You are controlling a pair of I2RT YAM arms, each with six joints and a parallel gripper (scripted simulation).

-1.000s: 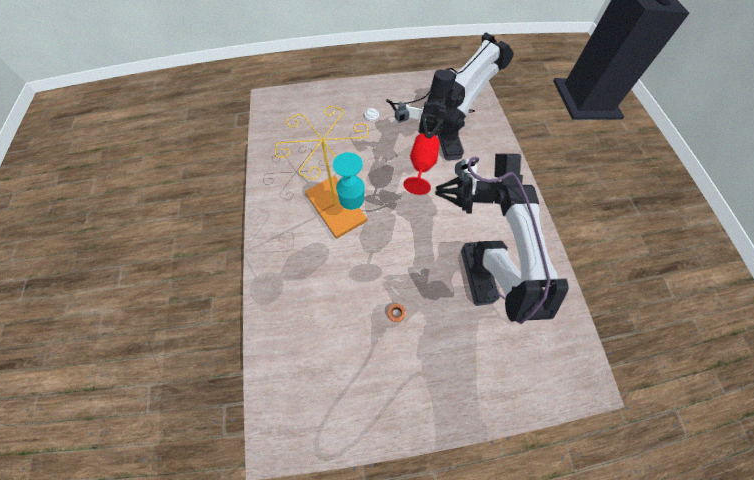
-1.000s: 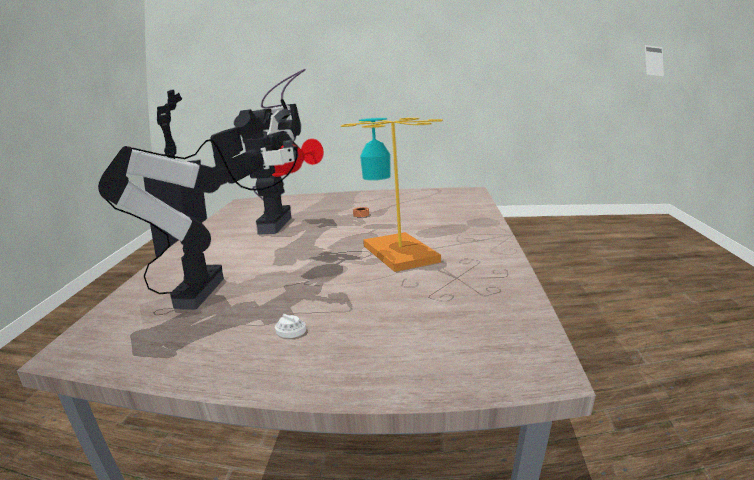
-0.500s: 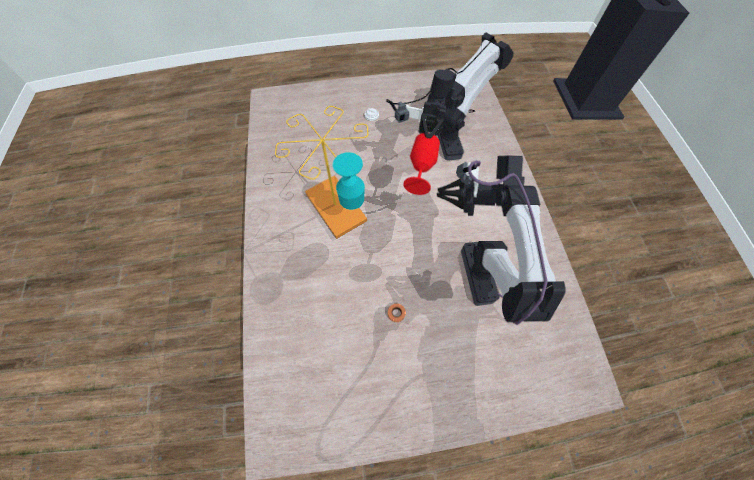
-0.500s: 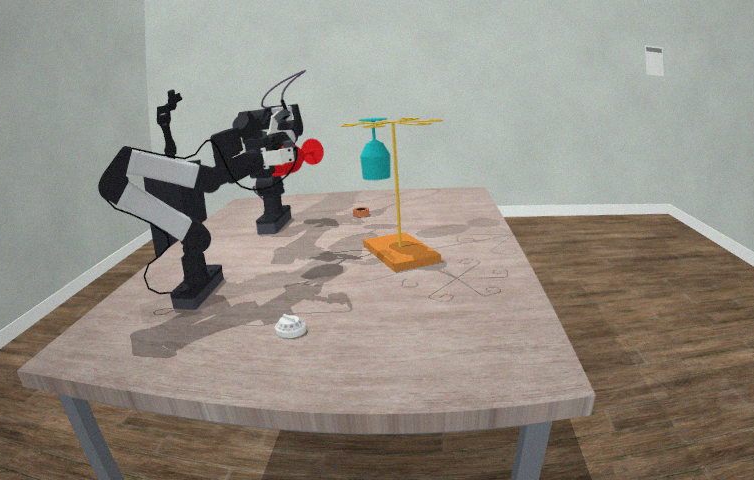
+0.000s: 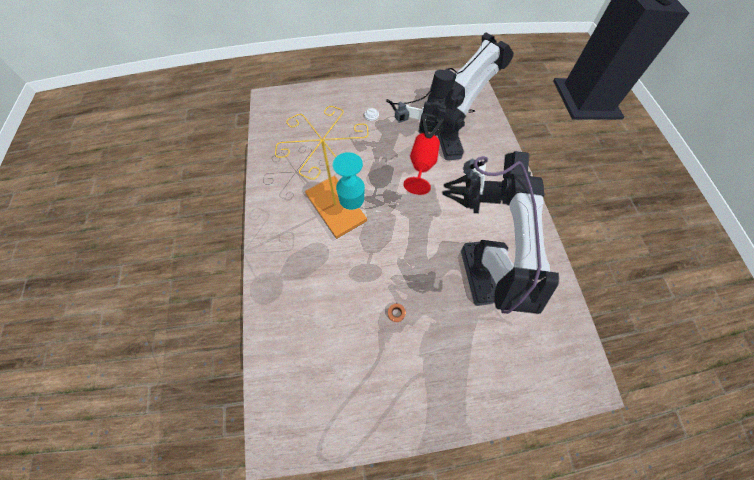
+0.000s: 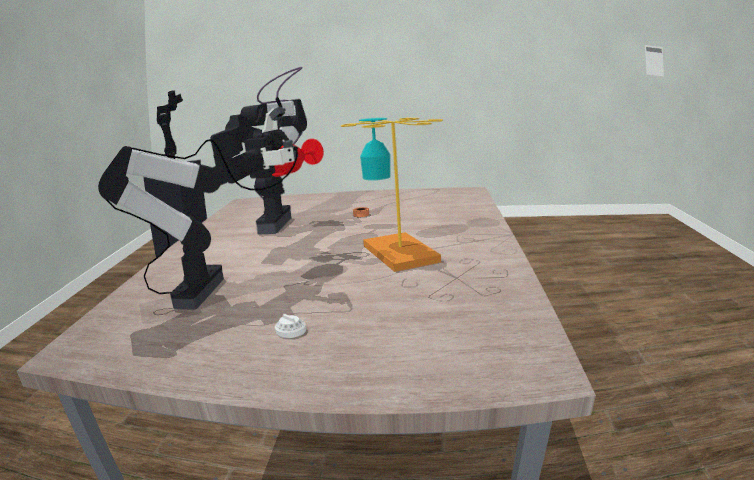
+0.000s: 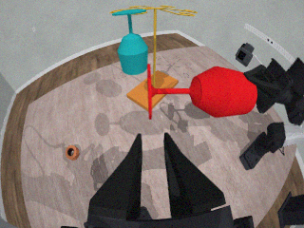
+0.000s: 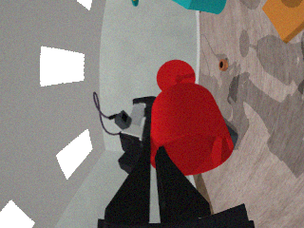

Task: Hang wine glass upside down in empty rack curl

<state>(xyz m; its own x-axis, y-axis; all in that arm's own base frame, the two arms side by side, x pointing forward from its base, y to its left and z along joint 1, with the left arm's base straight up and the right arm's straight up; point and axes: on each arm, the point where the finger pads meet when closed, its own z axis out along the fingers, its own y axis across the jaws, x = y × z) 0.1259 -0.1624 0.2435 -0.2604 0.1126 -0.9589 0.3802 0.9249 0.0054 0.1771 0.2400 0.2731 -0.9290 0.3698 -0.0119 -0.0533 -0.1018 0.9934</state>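
Now: left hand 50 mm short of the red wine glass, 90 mm to the left of it and 10 mm above it. The rest, counted from my left hand: teal glass (260 mm ahead, 50 mm to the right, 10 mm above); then yellow wire rack (320 mm ahead, 140 mm to the right, 100 mm below); then white dial (160 mm ahead, 580 mm to the right, 270 mm below).
Now: the red wine glass 30 mm ahead of my right hand, 80 mm to the left of it and 30 mm below it. The rest, counted from my right hand: teal glass: 230 mm ahead, 120 mm to the left, 20 mm below; then yellow wire rack: 300 mm ahead, 30 mm to the left, 120 mm below; then white dial: 140 mm ahead, 410 mm to the right, 290 mm below.
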